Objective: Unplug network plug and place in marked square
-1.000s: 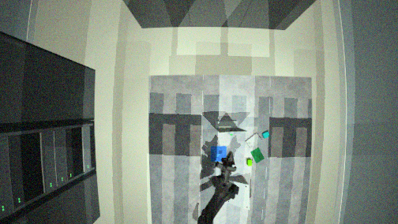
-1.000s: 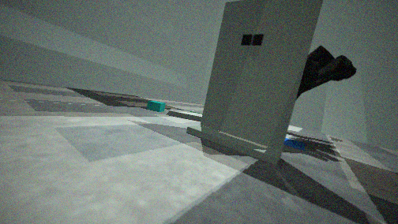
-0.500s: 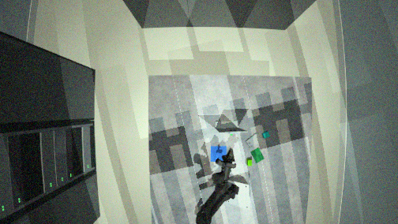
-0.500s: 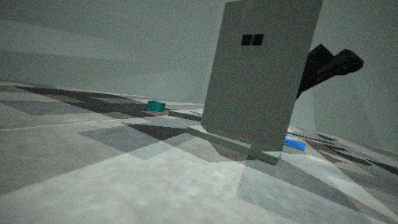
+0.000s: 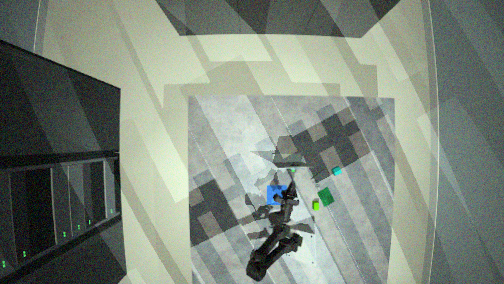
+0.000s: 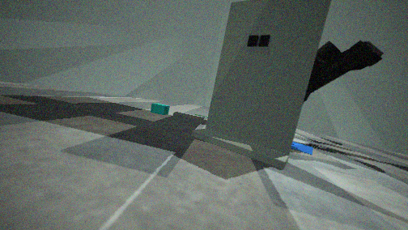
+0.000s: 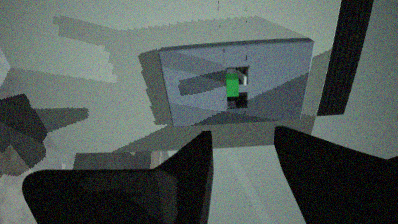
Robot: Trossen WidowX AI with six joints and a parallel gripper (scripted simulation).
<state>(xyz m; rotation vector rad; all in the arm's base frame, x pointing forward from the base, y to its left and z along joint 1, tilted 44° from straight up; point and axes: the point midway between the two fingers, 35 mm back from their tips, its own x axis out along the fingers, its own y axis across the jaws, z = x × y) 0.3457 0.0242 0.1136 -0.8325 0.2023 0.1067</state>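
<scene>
The network plug lies 7 cm ahead of my gripper tip and 1 cm to the left of it. Round my gripper tip: upright panel: 9 cm ahead, 7 cm below, 1 cm to the left; then small lime block: 19 cm to the right, 18 cm below, 17 cm behind; then blue square: 19 cm below, 13 cm behind, 5 cm to the left.
</scene>
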